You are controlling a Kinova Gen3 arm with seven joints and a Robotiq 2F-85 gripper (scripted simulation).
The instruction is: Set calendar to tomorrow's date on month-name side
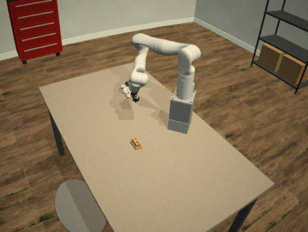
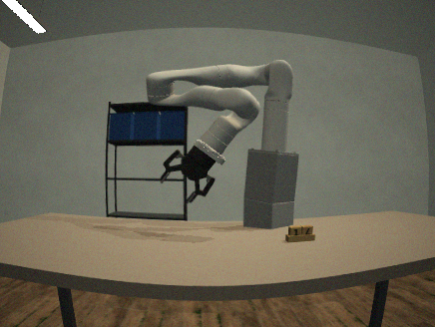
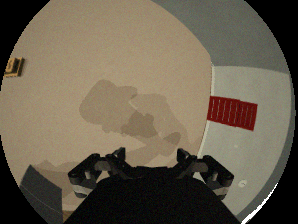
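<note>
My gripper is now 80 mm short of the wooden calendar tray, 350 mm to the right of it and 120 mm above it.
</note>
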